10 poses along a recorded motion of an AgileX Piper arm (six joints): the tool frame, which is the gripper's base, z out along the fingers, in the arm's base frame.
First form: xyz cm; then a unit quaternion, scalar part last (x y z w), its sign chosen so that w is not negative.
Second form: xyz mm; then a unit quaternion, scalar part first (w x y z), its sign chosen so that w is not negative. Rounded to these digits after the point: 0 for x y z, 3 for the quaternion.
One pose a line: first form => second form
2.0 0.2 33.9 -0.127 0.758 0.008 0.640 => 20 2 339 0.640 -0.127 0.758 0.008
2.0 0.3 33.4 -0.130 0.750 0.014 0.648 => 20 3 334 0.648 -0.130 0.750 0.014
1.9 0.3 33.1 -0.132 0.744 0.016 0.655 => 19 3 331 0.655 -0.132 0.744 0.016
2.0 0.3 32.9 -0.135 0.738 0.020 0.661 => 20 3 329 0.661 -0.135 0.738 0.020
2.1 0.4 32.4 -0.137 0.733 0.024 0.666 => 21 4 324 0.666 -0.137 0.733 0.024
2.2 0.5 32.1 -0.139 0.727 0.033 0.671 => 22 5 321 0.671 -0.139 0.727 0.033
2.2 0.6 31.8 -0.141 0.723 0.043 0.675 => 22 6 318 0.675 -0.141 0.723 0.043
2.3 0.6 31.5 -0.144 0.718 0.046 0.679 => 23 6 315 0.679 -0.144 0.718 0.046
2.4 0.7 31.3 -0.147 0.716 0.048 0.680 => 24 7 313 0.680 -0.147 0.716 0.048
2.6 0.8 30.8 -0.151 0.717 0.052 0.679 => 26 8 308 0.679 -0.151 0.717 0.052
